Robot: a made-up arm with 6 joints.
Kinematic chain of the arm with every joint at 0, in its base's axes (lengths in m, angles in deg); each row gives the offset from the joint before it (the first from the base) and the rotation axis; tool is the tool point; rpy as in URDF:
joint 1: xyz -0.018 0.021 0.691 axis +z
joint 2: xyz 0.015 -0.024 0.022 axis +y
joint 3: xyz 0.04 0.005 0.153 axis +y
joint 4: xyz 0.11 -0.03 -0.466 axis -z
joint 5: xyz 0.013 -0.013 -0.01 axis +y
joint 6: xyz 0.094 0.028 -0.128 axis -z
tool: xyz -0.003 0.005 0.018 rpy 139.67 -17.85 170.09
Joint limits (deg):
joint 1: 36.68..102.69
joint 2: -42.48..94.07
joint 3: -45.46..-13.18
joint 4: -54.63..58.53
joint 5: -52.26..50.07
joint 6: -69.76..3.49
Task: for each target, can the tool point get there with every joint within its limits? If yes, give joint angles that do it. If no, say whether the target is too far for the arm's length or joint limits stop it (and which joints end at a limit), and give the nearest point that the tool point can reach.
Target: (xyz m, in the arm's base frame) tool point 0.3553 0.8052 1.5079
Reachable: no: too far | nearest point 0.2033 0.4859 1.0708 | short by 0.562 m
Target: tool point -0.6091 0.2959 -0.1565
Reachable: no: too far | nearest point -0.1401 0.2431 0.1943 | short by 0.588 m
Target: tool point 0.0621 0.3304 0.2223
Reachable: yes | joints 90.02 47.61 -37.47 18.45 -29.52 -58.36
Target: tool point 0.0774 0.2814 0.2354
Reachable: yes | joints 82.09 36.88 -24.53 10.86 -26.74 -35.35
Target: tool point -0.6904 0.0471 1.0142
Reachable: no: joint limits stop it (at a limit: joint 1, joint 2, joint 3, joint 4, joint 5, joint 6) | nearest point -0.1975 0.4096 1.0196 | short by 0.612 m
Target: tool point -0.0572 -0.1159 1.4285
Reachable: no: joint limits stop it (at a limit: joint 1, joint 2, joint 3, joint 5, joint 6) | nearest point 0.3569 0.2234 1.1024 | short by 0.627 m
